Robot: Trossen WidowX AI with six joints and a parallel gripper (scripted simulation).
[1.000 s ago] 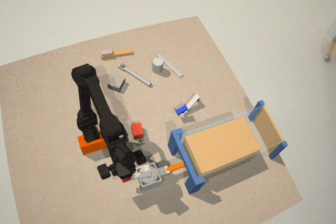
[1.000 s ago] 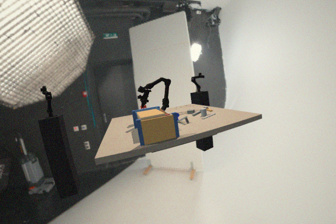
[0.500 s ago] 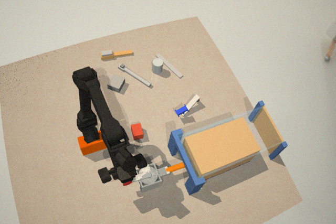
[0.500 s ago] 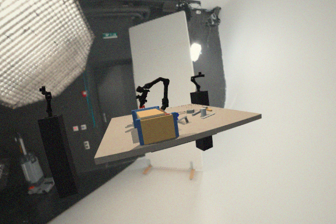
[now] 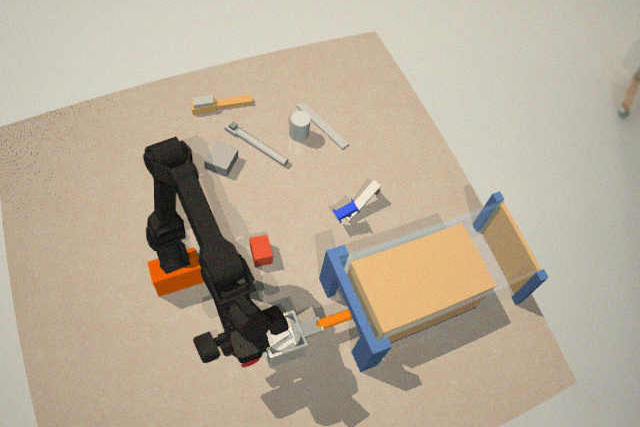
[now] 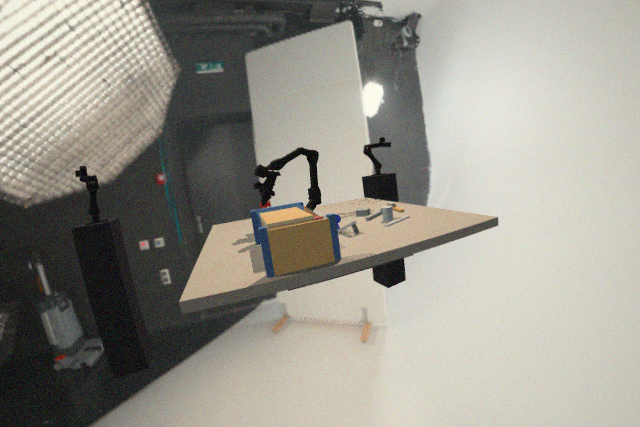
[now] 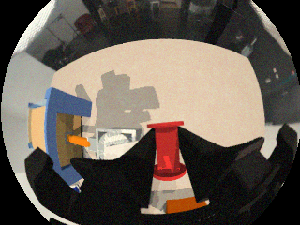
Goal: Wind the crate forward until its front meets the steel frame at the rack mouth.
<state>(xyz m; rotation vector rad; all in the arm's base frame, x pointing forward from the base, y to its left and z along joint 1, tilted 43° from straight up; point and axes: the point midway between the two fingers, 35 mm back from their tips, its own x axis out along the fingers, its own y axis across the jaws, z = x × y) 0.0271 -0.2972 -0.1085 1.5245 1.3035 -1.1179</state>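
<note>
My gripper tip is 4 cm short of the red-knobbed winch handle, 4 cm above it and 3 cm to the right of it. Round my gripper tip: hand winch (11 cm below, 9 cm ahead, 3 cm to the left); blue steel frame (26 cm ahead, 4 cm below, 1 cm to the left); red knob (2 cm to the left, 1 cm below).
</note>
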